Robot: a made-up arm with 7 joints.
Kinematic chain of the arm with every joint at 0, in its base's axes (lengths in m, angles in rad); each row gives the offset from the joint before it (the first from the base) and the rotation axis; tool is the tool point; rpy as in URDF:
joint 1: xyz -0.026 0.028 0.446 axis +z
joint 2: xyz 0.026 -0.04 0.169 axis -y
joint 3: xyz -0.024 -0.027 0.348 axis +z
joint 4: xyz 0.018 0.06 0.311 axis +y
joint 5: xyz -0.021 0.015 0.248 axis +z
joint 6: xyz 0 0.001 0.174 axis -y
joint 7: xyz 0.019 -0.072 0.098 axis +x
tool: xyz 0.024 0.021 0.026 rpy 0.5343 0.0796 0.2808
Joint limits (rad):
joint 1: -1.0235..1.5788
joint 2: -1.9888..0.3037
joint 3: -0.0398..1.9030
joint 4: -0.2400..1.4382
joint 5: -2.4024..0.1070
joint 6: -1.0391..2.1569
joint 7: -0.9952..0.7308
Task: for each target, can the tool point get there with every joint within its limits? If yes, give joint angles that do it. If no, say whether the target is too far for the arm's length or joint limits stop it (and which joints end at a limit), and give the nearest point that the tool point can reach.
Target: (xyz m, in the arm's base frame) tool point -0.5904 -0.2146 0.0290
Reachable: no: joint limits stop it (at a limit: joint 1, joint 2, joint 3, joint 4, joint 6, joint 7) | nearest point 0.0917 -0.3896 -0.0535 | short by 0.709 m
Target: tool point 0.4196 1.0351 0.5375
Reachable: yes | joints 0.9180 -1.5060 1.0051 0.6625 -0.0904 -0.2308 -0.7652
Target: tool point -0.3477 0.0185 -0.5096
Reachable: no: joint limits stop it (at a limit: joint 1, joint 2, joint 4, joint 5) | nearest point -0.1550 0.4642 -0.1186 | short by 0.623 m
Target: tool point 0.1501 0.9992 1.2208
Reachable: yes | joints 1.1924 -0.9333 1.2320 0.6811 -1.7174 -0.3998 0.0686
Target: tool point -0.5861 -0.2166 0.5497
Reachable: no: joint limits stop it (at a limit: joint 2, joint 3, joint 4, joint 5, joint 6) | nearest point -0.4990 -0.1786 1.1264 | short by 0.584 m
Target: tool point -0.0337 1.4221 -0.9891
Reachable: no: too far | nearest point -0.0310 0.9391 -0.1430 | short by 0.974 m
